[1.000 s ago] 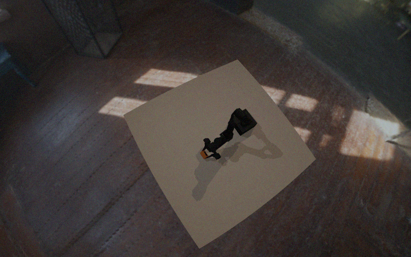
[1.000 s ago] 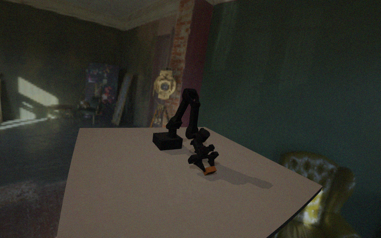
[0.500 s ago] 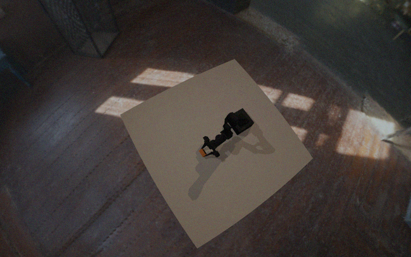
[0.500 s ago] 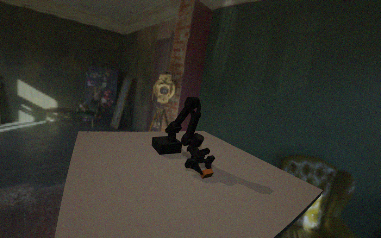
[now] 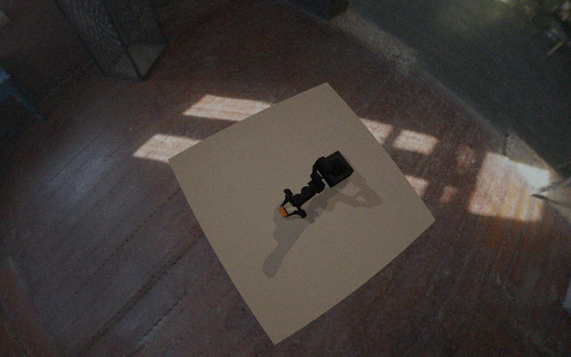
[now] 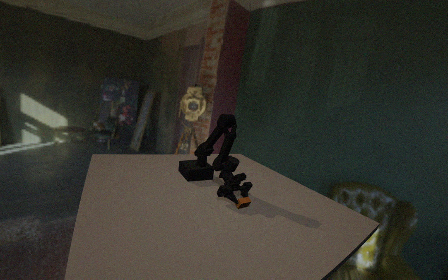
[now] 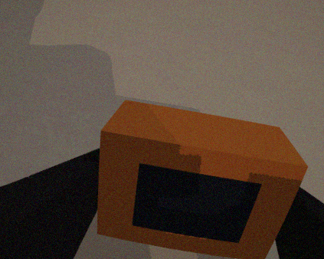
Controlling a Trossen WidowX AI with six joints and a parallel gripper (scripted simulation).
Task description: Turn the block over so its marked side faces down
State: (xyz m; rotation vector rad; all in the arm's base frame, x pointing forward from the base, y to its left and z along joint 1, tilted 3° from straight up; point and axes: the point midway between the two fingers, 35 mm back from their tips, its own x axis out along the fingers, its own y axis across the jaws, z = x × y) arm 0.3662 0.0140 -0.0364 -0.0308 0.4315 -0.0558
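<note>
Right now the orange block is 1 cm behind my gripper tip.
</note>
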